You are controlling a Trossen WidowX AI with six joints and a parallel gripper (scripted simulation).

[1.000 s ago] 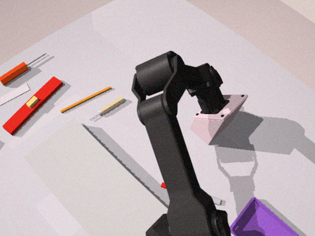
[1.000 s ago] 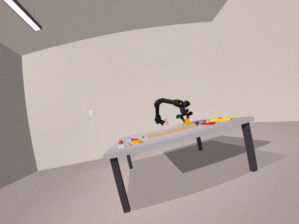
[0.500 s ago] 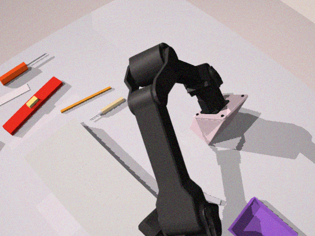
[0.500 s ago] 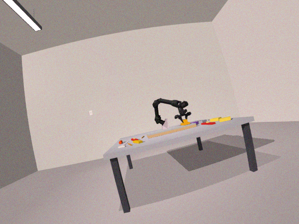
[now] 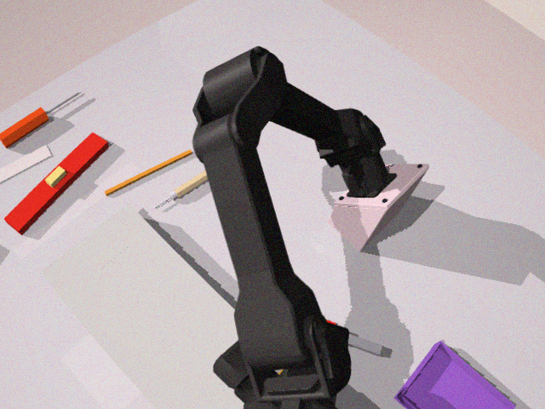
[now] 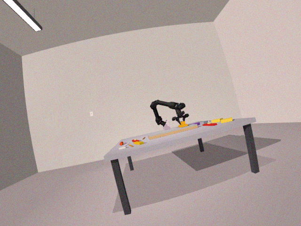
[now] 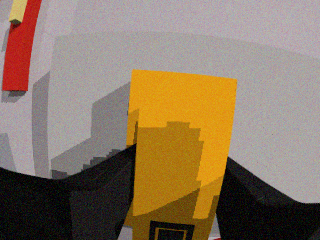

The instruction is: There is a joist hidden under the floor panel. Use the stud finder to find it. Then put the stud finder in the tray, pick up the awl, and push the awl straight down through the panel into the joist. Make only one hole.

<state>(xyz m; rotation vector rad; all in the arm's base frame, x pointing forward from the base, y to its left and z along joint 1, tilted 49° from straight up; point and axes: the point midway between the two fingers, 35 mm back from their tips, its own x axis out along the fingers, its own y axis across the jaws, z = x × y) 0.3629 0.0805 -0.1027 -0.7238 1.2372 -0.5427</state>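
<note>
Right now my gripper tip is 230 mm past the purple tray, 200 mm to the right of it and 50 mm above it. From my gripper tip the other things lie so: awl 370 mm to the right, 170 mm behind, 60 mm below; then orange-handled screwdriver 690 mm to the right, 100 mm behind, 50 mm below; then yellow stud finder 20 mm behind, 20 mm above.
</note>
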